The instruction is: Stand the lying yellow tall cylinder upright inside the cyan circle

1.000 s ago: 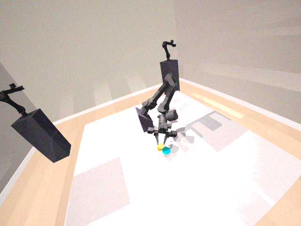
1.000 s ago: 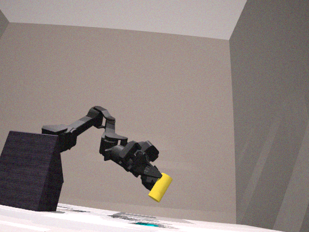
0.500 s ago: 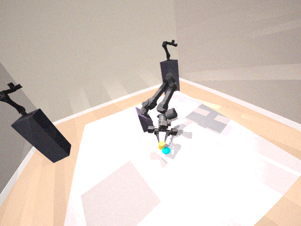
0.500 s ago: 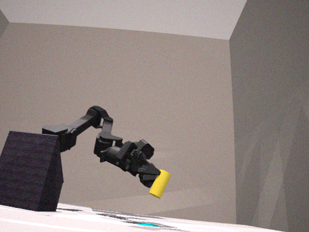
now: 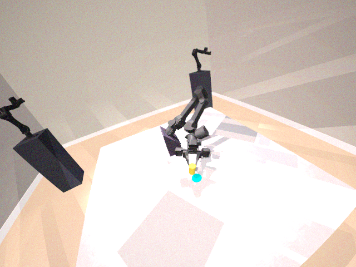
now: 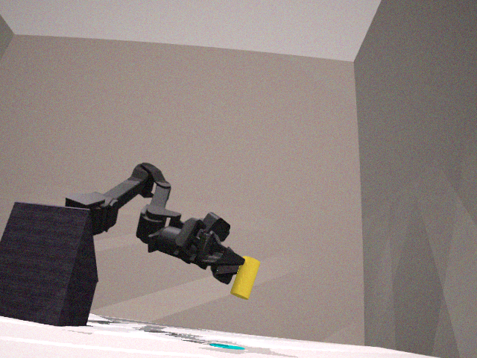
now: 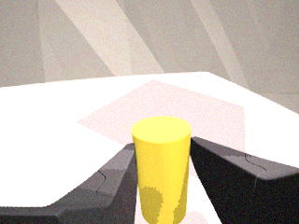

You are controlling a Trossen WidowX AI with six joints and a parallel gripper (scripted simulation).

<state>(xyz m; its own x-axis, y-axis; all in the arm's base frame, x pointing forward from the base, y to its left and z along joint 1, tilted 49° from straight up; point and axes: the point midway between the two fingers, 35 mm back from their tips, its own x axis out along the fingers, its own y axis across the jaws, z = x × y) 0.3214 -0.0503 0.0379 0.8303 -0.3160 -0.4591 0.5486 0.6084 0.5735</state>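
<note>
Now: the cyan circle 20 mm behind my gripper tip, 20 mm to the left of it and 140 mm below it. From my gripper tip the other things lie so: yellow cylinder (20 mm below).
</note>
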